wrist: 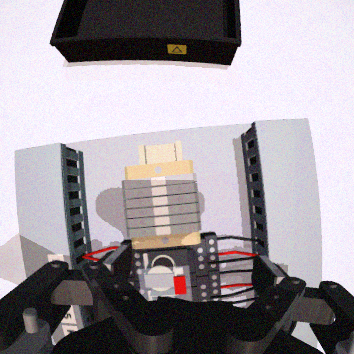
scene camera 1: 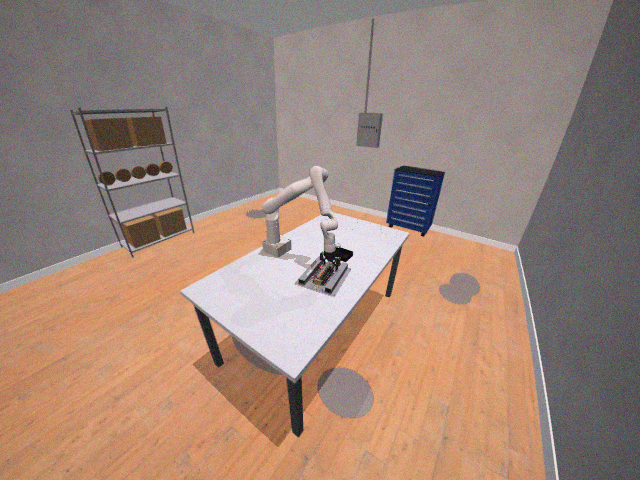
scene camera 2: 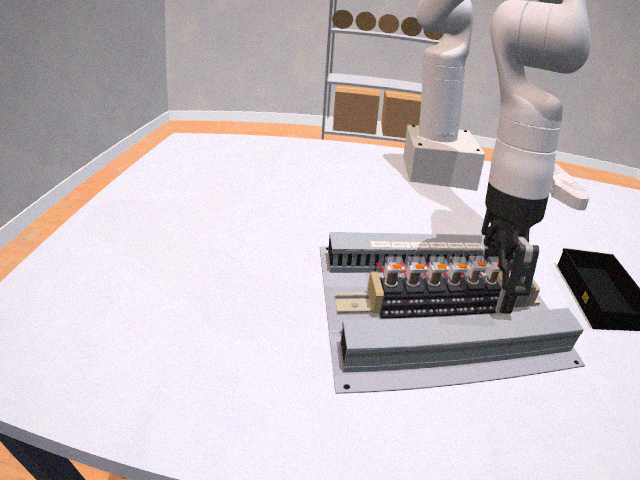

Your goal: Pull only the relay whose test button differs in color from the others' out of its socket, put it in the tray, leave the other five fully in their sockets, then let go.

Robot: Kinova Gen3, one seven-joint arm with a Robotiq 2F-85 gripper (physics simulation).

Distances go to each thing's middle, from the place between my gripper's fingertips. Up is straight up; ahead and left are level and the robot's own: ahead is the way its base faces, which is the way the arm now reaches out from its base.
Right now my hand is 60 mm to the left of the mounting plate [scene camera 2: 379,381], 30 mm above it and 20 mm past it.
